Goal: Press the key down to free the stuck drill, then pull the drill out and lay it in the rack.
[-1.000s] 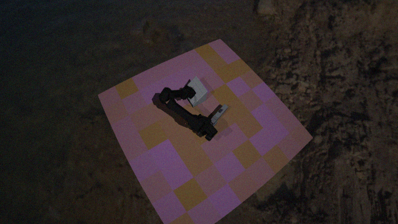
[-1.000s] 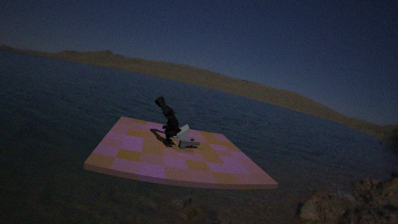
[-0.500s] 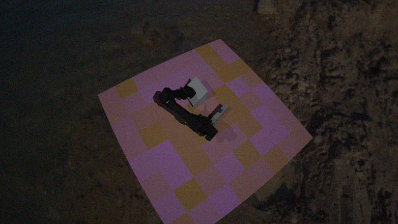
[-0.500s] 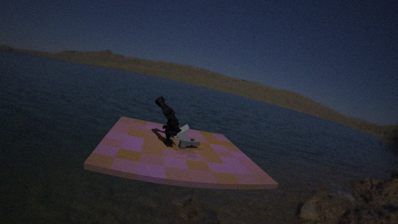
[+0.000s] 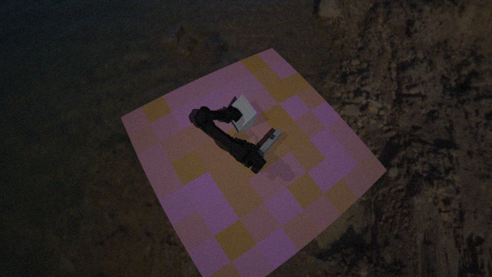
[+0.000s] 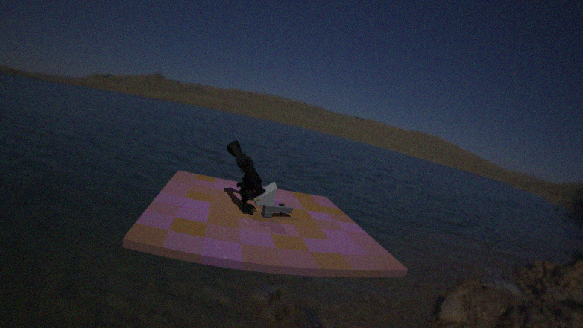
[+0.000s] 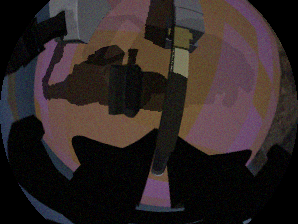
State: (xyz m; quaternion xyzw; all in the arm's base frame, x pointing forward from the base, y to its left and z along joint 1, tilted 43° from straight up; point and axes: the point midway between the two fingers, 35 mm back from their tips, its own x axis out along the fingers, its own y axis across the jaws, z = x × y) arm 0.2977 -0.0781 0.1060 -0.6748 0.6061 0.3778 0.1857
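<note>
Right now my gripper tip is 40 mm to the right of the drill, 30 mm below it and 10 mm past it. Also, from my gripper tip: light grey housing 200 mm to the left, 40 mm behind, 20 mm below; then grey-green block 70 mm behind, 40 mm below, 20 mm to the left.
</note>
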